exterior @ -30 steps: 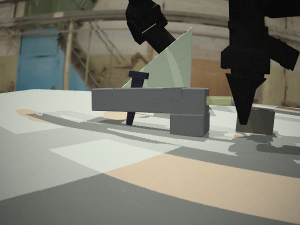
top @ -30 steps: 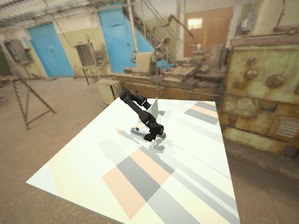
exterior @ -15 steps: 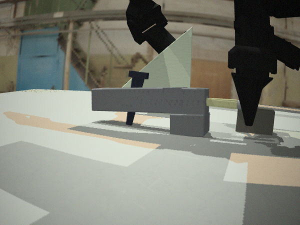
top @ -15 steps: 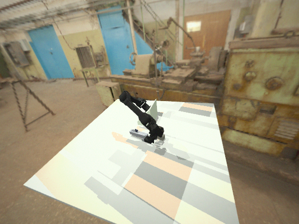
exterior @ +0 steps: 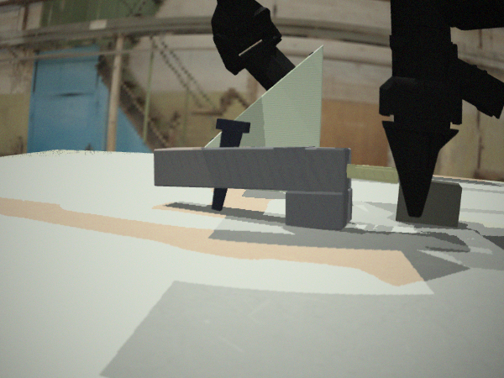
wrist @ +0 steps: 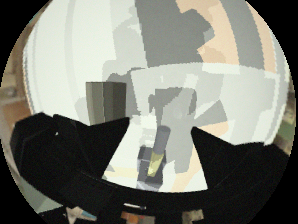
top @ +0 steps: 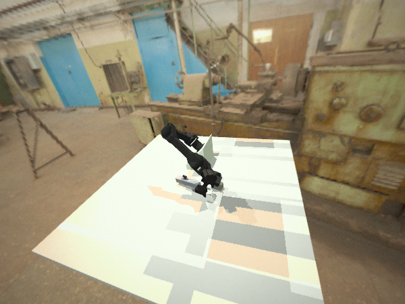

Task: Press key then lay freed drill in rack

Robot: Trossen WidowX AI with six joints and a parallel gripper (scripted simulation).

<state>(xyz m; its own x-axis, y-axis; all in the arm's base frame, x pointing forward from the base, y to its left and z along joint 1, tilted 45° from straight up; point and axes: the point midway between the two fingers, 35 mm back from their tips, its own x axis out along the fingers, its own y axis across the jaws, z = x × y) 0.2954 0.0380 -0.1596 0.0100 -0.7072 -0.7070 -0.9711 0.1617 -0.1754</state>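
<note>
Right now my gripper tip is 10 mm past the drill, 50 mm to the left of it and 30 mm below it. From my gripper tip the other things lie so: grey housing bar (40 mm behind, 150 mm to the right, 10 mm above); then key (50 mm behind, 170 mm to the right, 30 mm above); then grey-brown block (70 mm behind, 30 mm to the left).
</note>
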